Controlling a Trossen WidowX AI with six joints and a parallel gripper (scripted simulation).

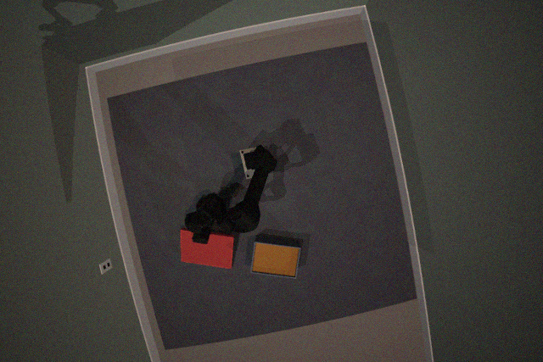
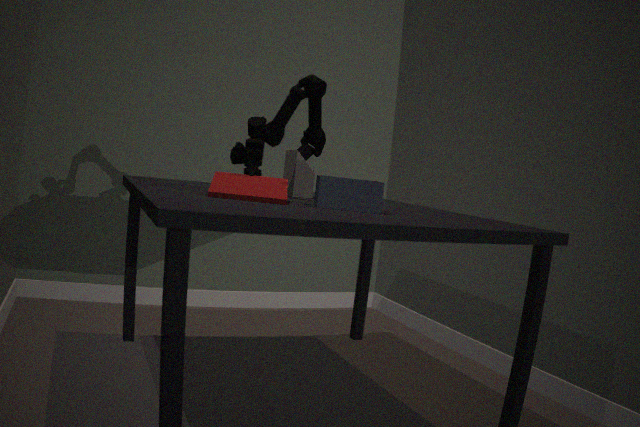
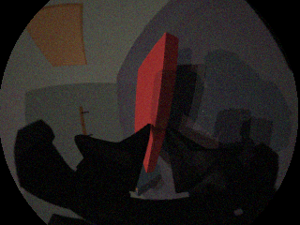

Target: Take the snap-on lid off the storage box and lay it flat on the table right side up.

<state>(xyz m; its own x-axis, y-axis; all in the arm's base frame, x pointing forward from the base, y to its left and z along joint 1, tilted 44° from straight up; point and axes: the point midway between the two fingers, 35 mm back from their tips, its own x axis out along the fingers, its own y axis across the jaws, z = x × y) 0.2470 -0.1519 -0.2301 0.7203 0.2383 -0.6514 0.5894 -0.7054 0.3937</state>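
Right now my gripper tip is 8 cm short of the lid, 3 cm to the left of it and 2 cm above it. The rest, counted from my gripper tip: grey-blue storage box (27 cm to the left, 18 cm ahead, 1 cm below).
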